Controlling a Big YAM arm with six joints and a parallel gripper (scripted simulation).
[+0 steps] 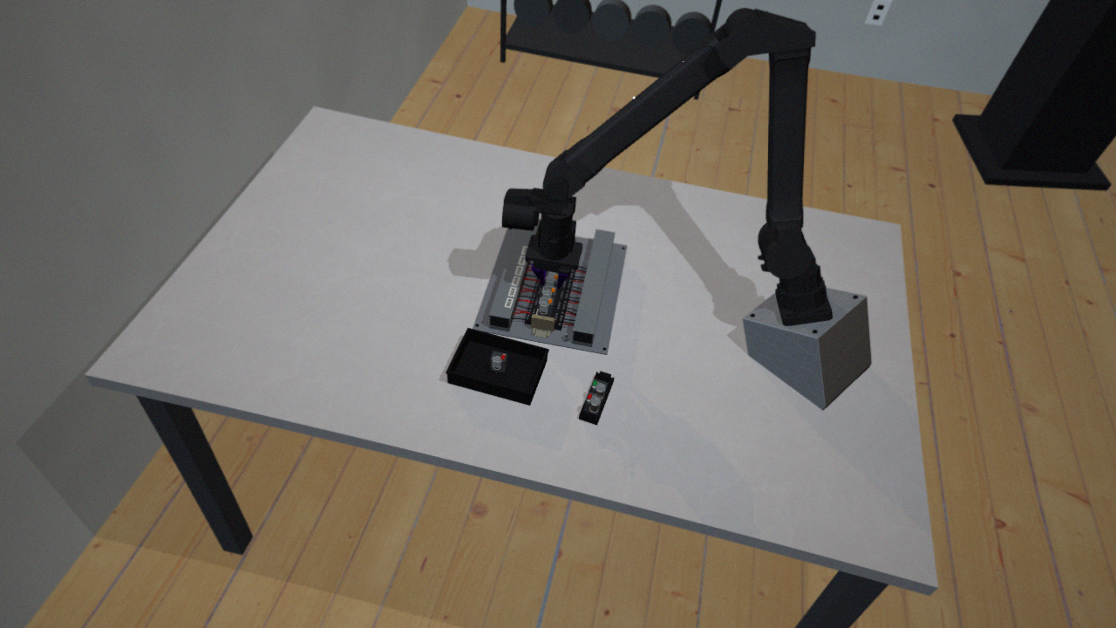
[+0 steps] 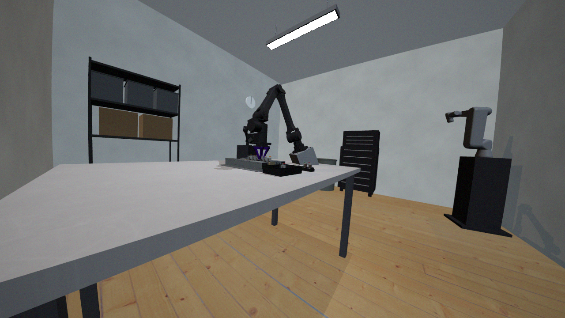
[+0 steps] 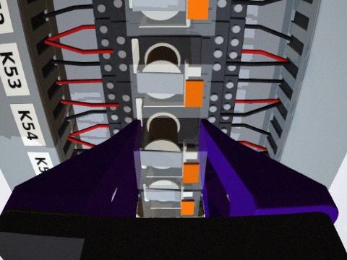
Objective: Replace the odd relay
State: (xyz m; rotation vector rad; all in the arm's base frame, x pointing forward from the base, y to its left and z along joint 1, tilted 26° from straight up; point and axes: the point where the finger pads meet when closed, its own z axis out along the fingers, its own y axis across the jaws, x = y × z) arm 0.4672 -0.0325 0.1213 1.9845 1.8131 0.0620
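Now: hand 5 cm to the left of the grey panel, 5 cm above it and 1 cm past it.
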